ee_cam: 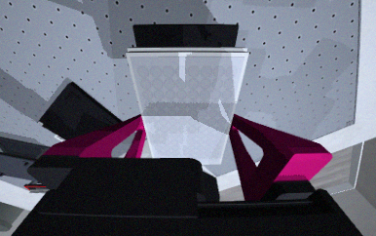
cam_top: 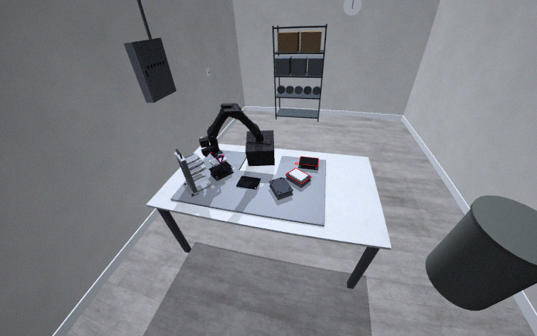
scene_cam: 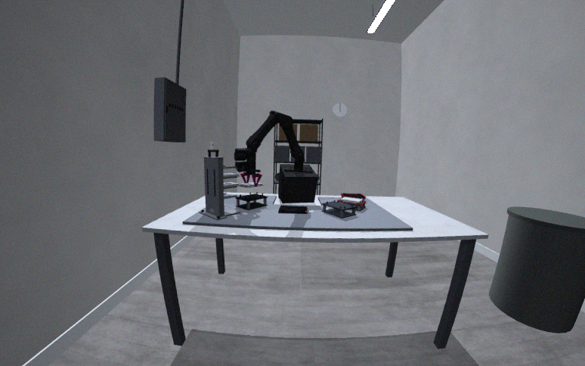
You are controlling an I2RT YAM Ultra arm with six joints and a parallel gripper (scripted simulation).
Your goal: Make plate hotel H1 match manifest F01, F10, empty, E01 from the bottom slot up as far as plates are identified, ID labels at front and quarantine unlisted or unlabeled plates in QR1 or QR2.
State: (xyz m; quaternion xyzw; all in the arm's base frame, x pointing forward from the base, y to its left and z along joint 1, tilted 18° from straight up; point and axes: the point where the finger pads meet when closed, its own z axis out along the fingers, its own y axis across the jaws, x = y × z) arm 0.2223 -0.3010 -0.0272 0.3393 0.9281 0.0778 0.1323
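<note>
Now: hand 80 mm above the black regrip nest. The rest, counted from my hand: H1 tag 170 mm ahead, 140 mm below, 10 mm to the right.
</note>
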